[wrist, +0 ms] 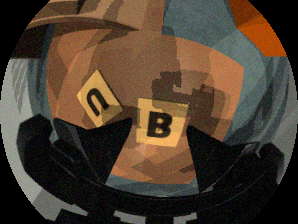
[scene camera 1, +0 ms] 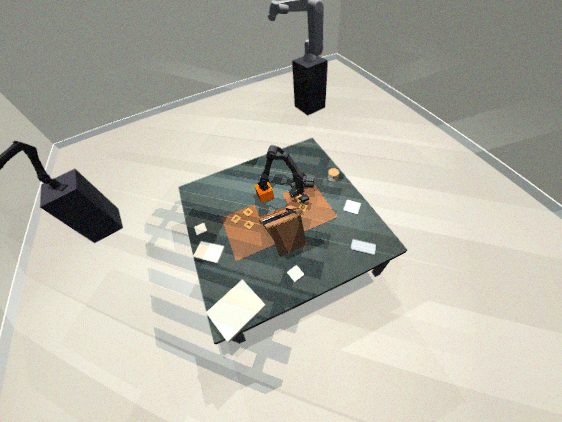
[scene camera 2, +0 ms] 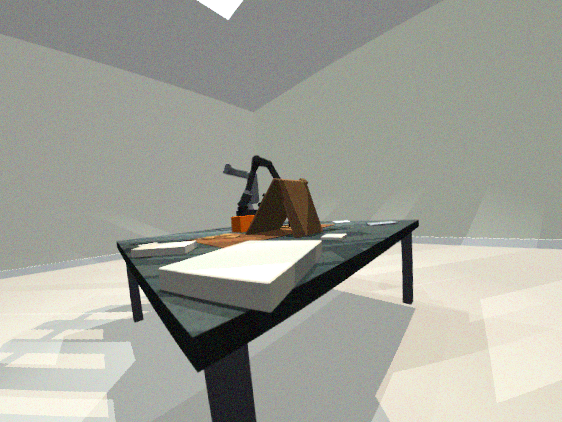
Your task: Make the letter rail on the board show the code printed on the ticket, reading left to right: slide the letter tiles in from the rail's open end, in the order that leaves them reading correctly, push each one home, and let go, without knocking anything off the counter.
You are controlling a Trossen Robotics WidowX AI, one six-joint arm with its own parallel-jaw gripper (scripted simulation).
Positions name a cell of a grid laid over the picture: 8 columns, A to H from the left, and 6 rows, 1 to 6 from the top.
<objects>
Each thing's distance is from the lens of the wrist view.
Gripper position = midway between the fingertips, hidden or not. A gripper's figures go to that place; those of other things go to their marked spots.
gripper (wrist: E4): 0.10 m
yellow letter tile (wrist: C3): 0.11 m
</objects>
